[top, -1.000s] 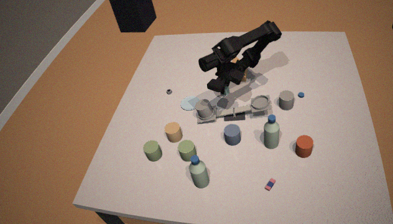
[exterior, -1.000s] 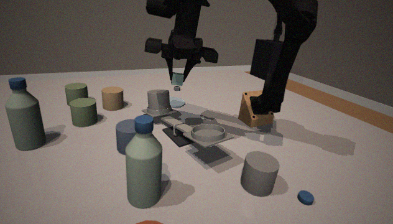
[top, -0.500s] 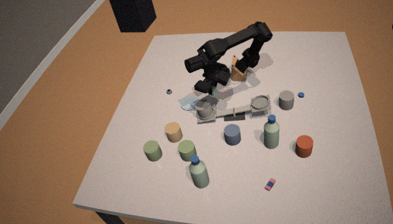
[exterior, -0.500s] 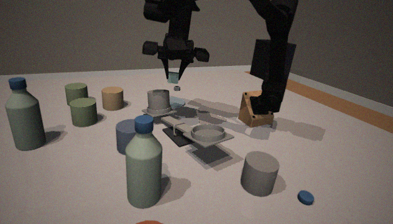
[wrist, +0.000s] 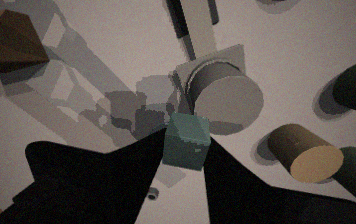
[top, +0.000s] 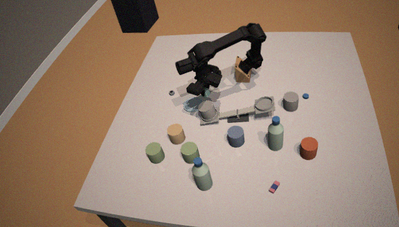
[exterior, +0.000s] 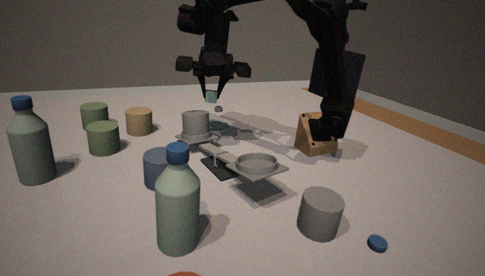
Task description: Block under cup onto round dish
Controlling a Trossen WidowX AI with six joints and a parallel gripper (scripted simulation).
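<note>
Right now the pale blue round dish is 4 cm behind my gripper tip, 10 cm to the right of it and 12 cm below it. The rest, counted from my gripper tip: balance 1 cm ahead, 15 cm to the left, 9 cm below; then teal block 1 cm above; then nut 10 cm behind, 24 cm to the right, 12 cm below.
</note>
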